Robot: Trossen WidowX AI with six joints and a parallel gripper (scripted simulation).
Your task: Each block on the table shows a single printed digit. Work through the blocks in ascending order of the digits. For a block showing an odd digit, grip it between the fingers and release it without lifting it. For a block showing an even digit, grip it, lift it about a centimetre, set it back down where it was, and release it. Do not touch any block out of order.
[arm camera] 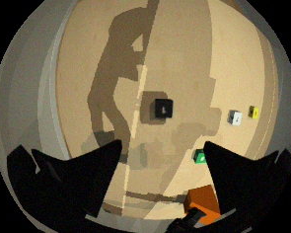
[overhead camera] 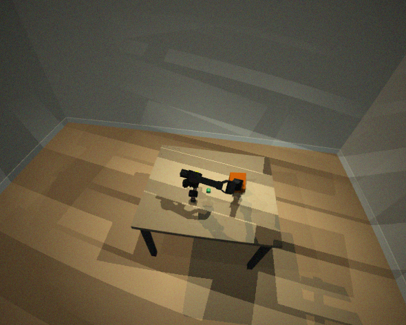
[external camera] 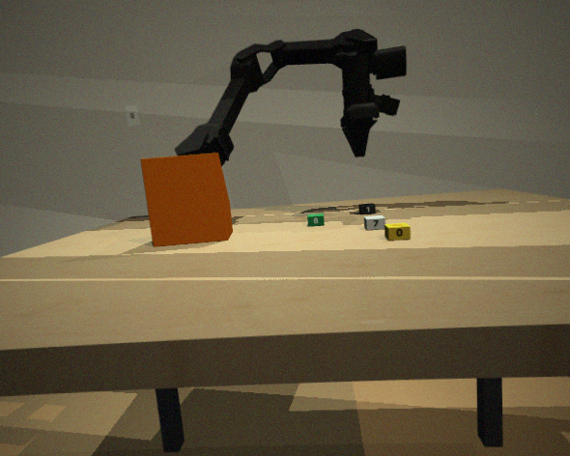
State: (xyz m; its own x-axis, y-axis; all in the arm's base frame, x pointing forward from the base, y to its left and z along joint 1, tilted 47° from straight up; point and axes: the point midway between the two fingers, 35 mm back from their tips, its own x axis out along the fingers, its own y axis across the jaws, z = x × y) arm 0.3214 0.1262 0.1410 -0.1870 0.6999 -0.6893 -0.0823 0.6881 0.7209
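Now: the yellow block marked 0 40 mm ahead of my gripper tip, 290 mm to the right of it and 120 mm below it. From my gripper tip the other things lie so: green block marked 8: 100 mm behind, 120 mm to the right, 120 mm below; black block marked 1: 10 mm ahead, 10 mm to the right, 120 mm below; white block marked 7: 10 mm ahead, 190 mm to the right, 120 mm below.
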